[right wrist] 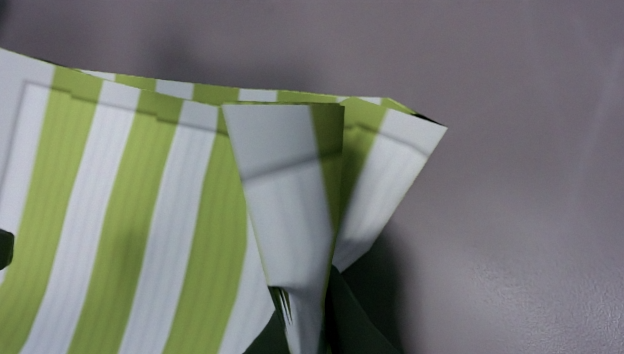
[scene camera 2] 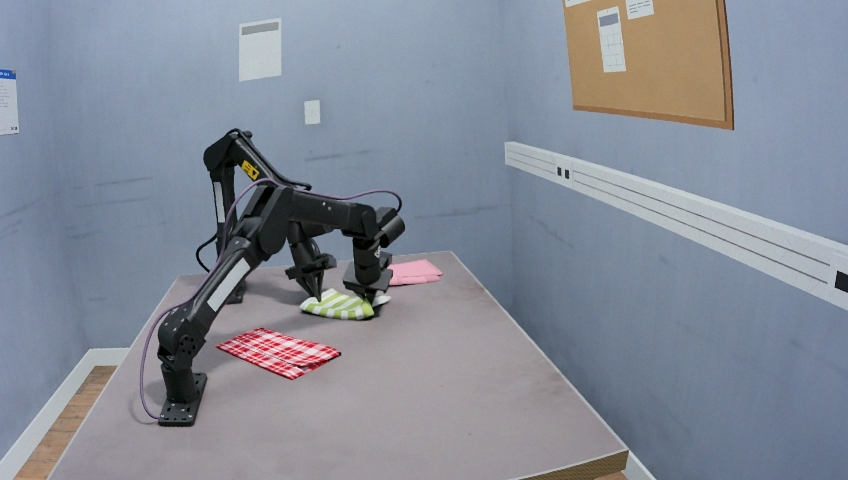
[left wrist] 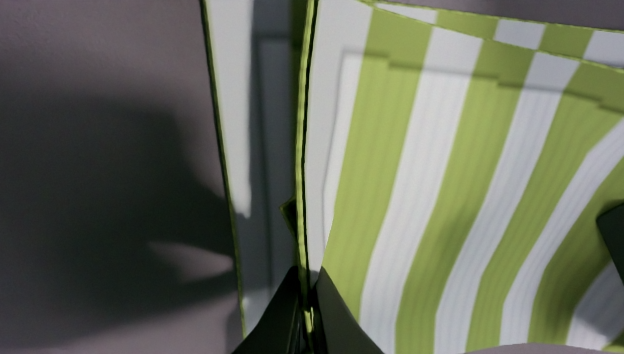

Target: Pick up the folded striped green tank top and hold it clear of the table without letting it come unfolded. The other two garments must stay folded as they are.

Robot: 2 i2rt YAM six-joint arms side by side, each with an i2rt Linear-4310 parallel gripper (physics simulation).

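Note:
The striped green tank top [scene camera 2: 339, 306] [left wrist: 425, 175] [right wrist: 125, 200] is at the table's middle, pinched at two places and bowed up between them. My left gripper [scene camera 2: 317, 296] [left wrist: 306, 280] is shut on its edge; a lower white layer shows beyond the fingers in the left wrist view. My right gripper [scene camera 2: 370, 297] [right wrist: 316, 279] is shut on a bunched pleat at its other end; a white corner sticks out beside the fingers. Whether every layer is pinched is hidden. A red checked garment [scene camera 2: 279, 350] and a pink garment [scene camera 2: 416, 271] lie folded on the table.
The grey table [scene camera 2: 464, 380] carries both arms' bases at its left side. The red garment lies nearer the camera than the tank top, the pink one behind it, close behind the right gripper. The two grippers are near each other. Walls stand behind and to the right.

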